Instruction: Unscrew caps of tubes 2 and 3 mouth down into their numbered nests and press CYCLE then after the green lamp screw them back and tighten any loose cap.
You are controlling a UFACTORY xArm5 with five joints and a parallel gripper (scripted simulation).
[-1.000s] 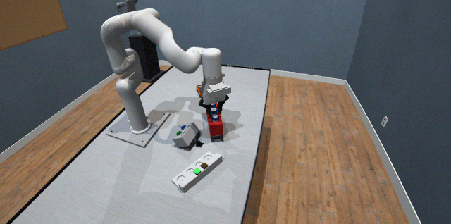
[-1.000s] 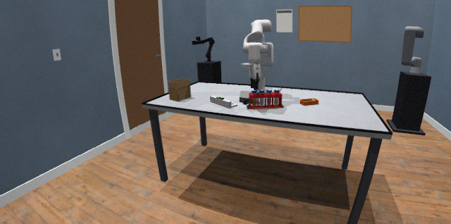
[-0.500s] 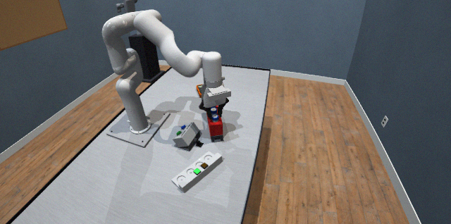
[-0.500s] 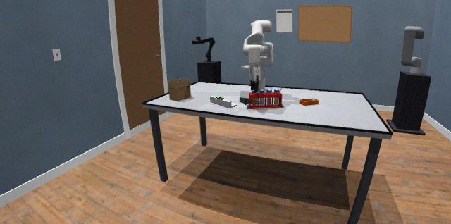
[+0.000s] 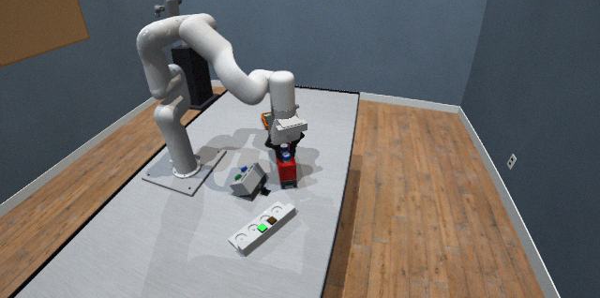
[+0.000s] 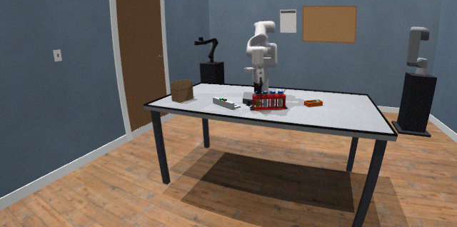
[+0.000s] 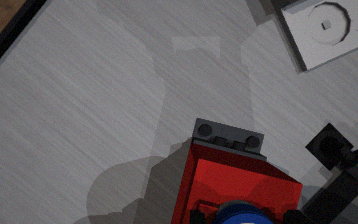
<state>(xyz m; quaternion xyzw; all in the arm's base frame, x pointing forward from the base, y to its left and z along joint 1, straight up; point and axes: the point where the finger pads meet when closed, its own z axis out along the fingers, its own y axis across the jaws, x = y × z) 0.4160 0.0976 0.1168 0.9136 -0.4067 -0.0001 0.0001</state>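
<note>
The green key lies 140 mm behind my hand, 110 mm to the right of it and 60 mm below it. The rest, counted from my hand: grey key housing: 120 mm behind, 90 mm to the right, 80 mm below; blue-rimmed cap: 50 mm behind, 90 mm to the left, 20 mm below; blue key: 140 mm behind, 60 mm to the right, 60 mm below.
</note>
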